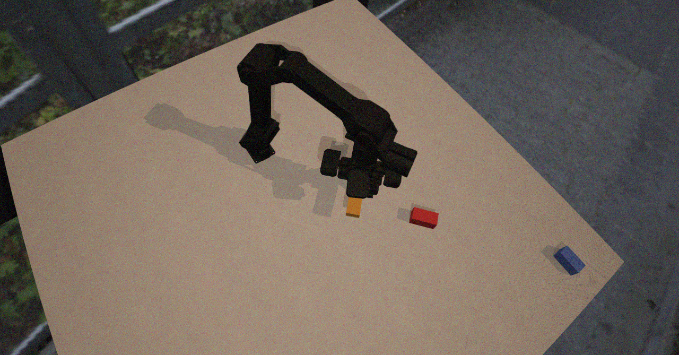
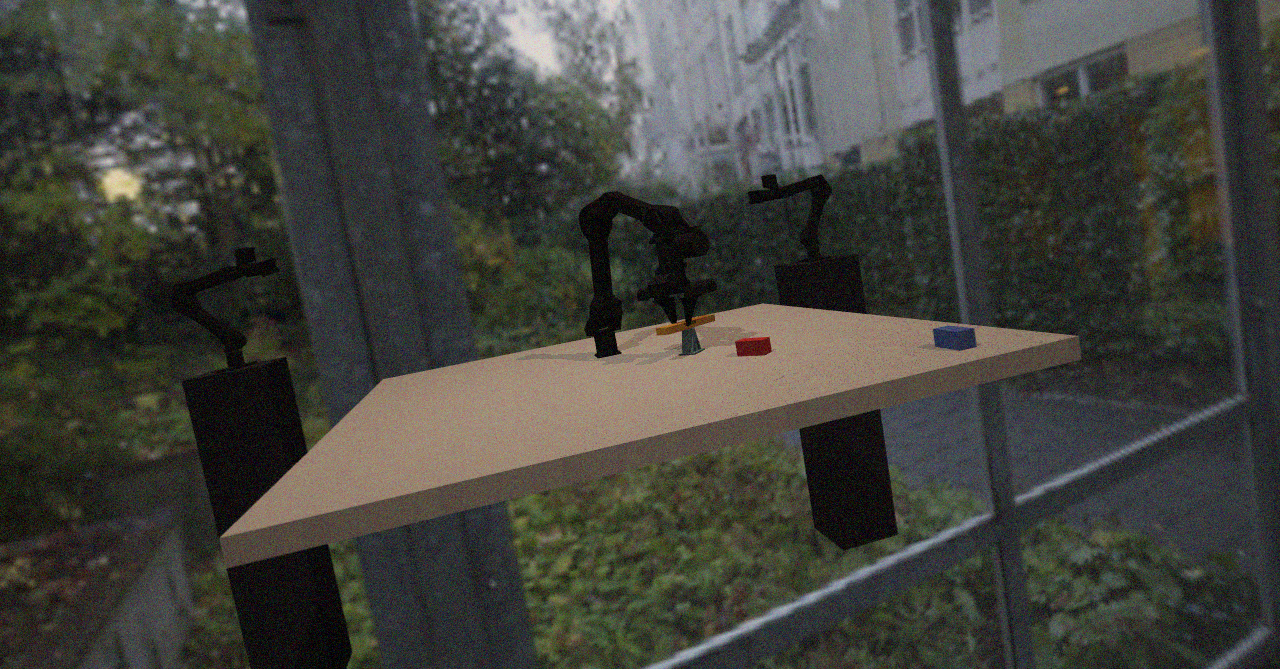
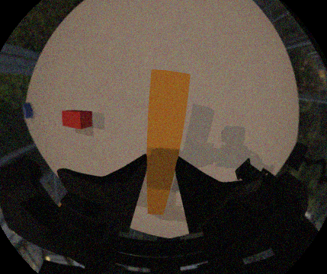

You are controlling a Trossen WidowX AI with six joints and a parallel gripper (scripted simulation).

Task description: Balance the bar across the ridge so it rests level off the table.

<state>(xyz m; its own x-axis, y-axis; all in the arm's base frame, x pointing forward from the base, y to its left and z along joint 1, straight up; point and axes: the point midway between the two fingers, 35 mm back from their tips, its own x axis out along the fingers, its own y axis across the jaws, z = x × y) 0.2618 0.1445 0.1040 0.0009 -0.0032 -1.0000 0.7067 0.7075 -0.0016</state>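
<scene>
My gripper tip is 2 cm past the orange bar and 2 cm to the right of it. The rest, counted from my gripper tip: blue block (48 cm ahead, 36 cm to the left, 5 cm below); then red block (16 cm ahead, 11 cm to the left, 5 cm below).
</scene>
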